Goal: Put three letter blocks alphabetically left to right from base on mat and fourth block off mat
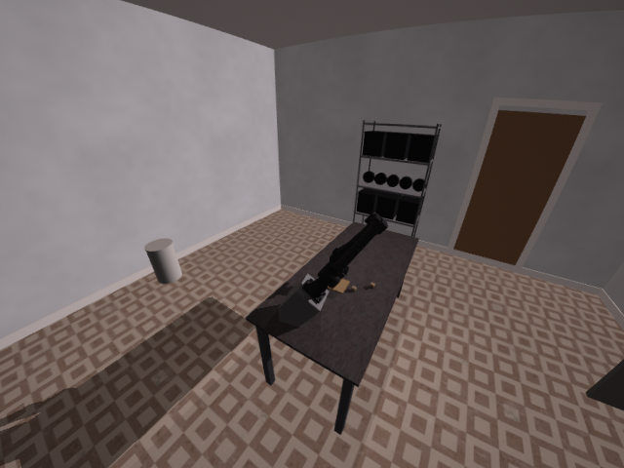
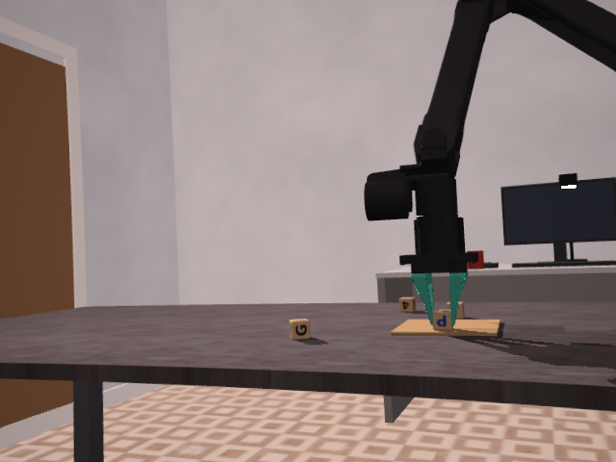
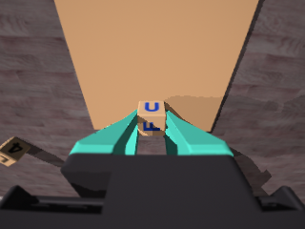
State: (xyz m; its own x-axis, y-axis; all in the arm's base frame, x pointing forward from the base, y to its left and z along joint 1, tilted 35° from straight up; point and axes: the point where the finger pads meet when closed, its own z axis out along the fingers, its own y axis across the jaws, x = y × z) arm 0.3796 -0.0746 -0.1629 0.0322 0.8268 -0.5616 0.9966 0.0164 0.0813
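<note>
My hand is 4 cm to the left of the mat and 2 cm above it. The rest, counted from my hand: block (1 cm behind, 16 cm to the right, 1 cm below).
</note>
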